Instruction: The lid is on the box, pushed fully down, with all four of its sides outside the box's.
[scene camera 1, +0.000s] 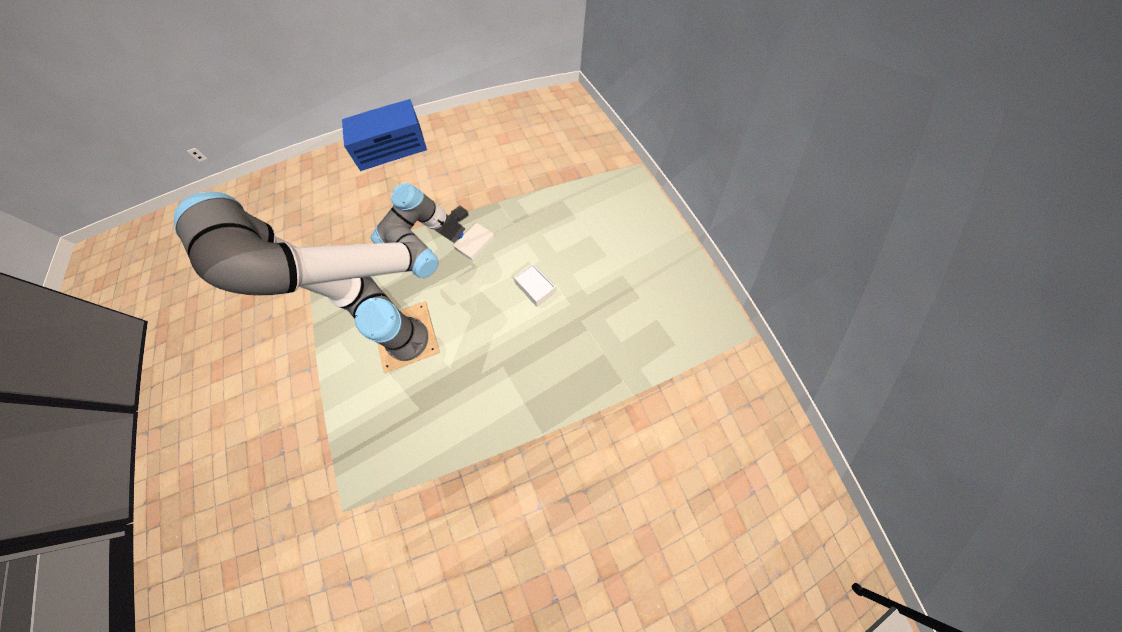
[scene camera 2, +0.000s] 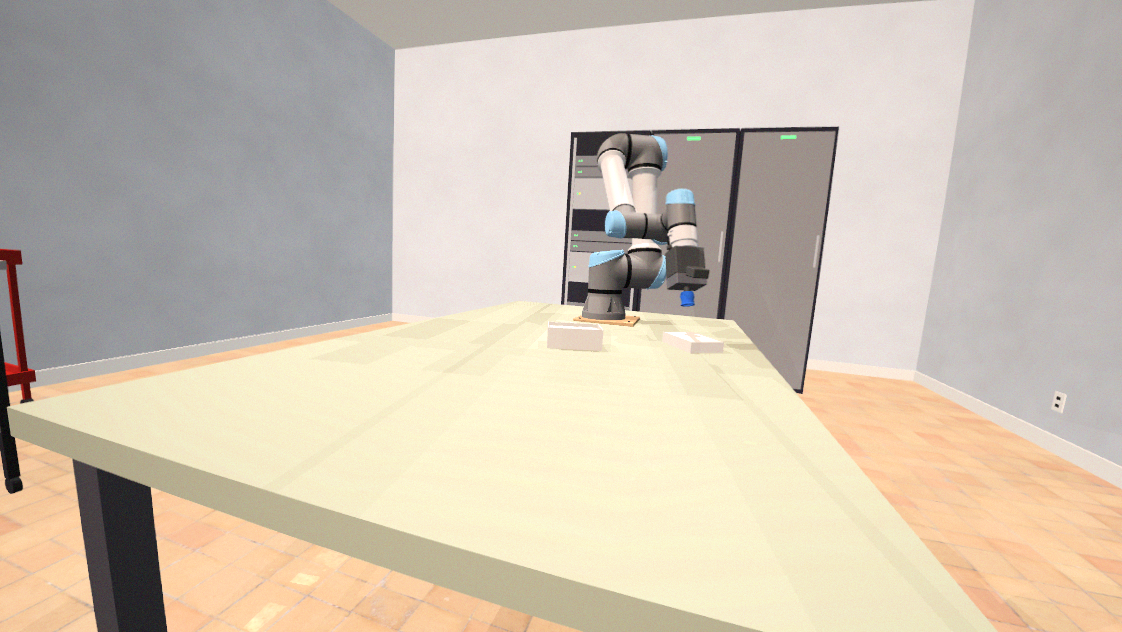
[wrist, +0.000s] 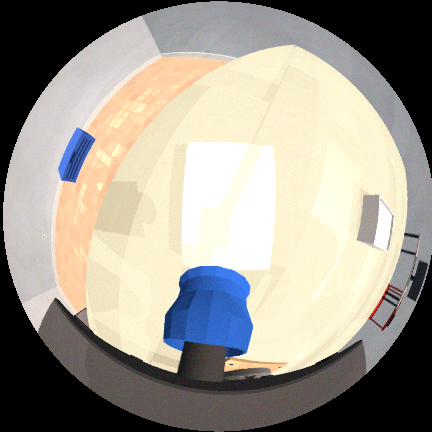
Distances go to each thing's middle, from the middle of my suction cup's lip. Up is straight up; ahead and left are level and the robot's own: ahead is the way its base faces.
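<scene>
Here my suction cup is 40 mm short of the white lid (scene camera 2: 691, 342), 30 mm to the right of it and 100 mm above it. Going by their middles, of the things named here the white lid is the nearest to my suction cup. The white box (scene camera 2: 560, 335), counted from my suction cup, is 230 mm ahead of it, 220 mm to the right of it and 90 mm below it.
</scene>
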